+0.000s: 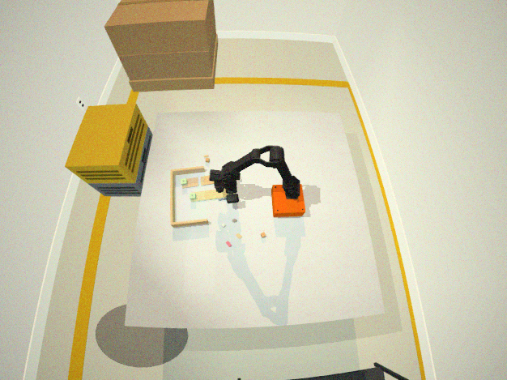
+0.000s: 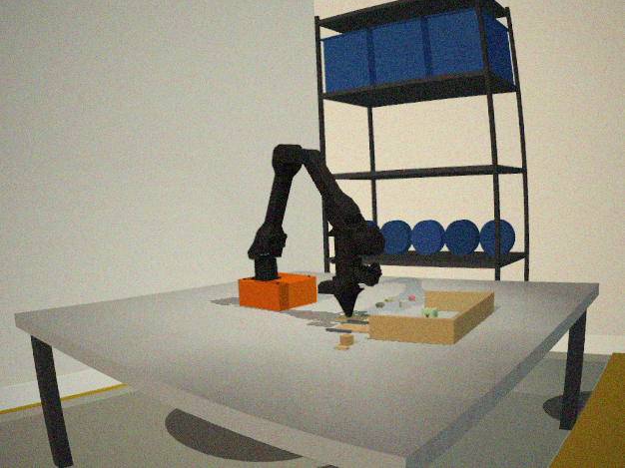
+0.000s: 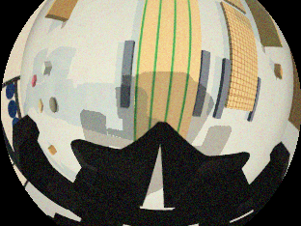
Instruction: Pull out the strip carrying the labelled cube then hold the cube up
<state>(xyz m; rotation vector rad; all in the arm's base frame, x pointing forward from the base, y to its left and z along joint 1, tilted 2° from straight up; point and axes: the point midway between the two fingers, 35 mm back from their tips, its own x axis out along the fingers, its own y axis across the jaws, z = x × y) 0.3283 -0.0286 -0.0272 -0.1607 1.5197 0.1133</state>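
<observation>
My gripper tip is 10 cm short of the strip and 2 cm to the right of it.
</observation>
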